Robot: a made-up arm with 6 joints.
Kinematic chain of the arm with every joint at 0, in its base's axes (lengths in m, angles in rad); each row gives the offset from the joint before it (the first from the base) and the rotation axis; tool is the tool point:
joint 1: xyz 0 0 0.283 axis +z
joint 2: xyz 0 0 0 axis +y
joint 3: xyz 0 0 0.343 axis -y
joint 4: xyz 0 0 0 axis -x
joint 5: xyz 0.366 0 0 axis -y
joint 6: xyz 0 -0.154 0 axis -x
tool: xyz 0 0 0
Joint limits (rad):
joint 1: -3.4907..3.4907
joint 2: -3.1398..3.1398
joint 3: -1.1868..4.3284
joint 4: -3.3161..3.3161
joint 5: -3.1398..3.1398
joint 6: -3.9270..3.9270
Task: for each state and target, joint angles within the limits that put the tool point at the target. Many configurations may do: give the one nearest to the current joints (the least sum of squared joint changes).
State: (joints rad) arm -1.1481 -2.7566 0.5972 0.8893 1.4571 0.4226
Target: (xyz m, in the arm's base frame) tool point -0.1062 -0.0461 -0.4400
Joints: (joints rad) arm -0.8619 -3.1356 1.2078 0.7694 1.4571 0.4226
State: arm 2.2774 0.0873 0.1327 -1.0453 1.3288 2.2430
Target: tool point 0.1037 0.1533 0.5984
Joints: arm 1.5919 -0.7228 -0.2760 -0.8035 1.3288 2.2430
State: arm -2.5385 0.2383 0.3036 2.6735 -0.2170 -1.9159
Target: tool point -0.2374 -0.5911 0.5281
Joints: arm -2.1572 0.8099 0.6083 2.5681 -0.2170 -1.9159
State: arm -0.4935 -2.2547 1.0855 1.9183 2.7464 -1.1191
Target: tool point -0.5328 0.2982 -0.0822
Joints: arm -0.4025 -2.3990 0.6703 2.0115 2.7464 -1.1191
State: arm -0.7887 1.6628 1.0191 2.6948 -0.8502 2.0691
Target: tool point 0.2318 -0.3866 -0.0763
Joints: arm -1.3769 1.5764 0.1799 3.0255 -0.8502 2.0691
